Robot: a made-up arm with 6 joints.
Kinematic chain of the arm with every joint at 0, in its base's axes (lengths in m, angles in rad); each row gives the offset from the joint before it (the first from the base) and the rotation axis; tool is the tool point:
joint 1: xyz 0 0 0.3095 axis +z
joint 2: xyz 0 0 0 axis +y
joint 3: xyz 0 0 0.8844 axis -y
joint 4: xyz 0 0 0 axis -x
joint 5: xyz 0.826 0 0 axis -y
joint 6: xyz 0 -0.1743 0 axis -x
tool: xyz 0 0 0
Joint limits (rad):
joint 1: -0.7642..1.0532
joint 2: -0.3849..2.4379
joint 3: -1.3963..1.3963
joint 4: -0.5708..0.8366
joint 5: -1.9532..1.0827
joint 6: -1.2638..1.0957
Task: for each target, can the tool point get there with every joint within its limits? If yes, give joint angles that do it. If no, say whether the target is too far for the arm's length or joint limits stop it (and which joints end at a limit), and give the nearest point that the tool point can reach.
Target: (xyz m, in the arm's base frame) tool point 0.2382 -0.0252 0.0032
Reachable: yes | joints 0.6866 1.4336 -1.1210 -0.2098 -0.9033 -0.9879
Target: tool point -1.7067 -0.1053 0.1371
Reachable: no: joint limits stop it (at a limit: joint 2) | nearest point -0.2858 -0.0176 -0.1568 | short by 1.454 m
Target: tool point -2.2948 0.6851 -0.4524
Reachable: no: too far | nearest point -0.3035 0.0495 -0.3916 | short by 2.091 m
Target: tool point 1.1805 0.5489 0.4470
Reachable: yes | joints 0.5671 0.7834 0.1900 -0.1897 -0.9804 0.1162
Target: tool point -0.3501 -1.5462 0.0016
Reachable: no: joint limits stop it (at a limit: joint 1) | nearest point 0.4693 -0.6913 0.0016 | short by 1.184 m
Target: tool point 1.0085 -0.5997 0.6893
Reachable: yes | joints -0.3920 0.5111 0.0700 -0.2499 -0.2326 -1.0697
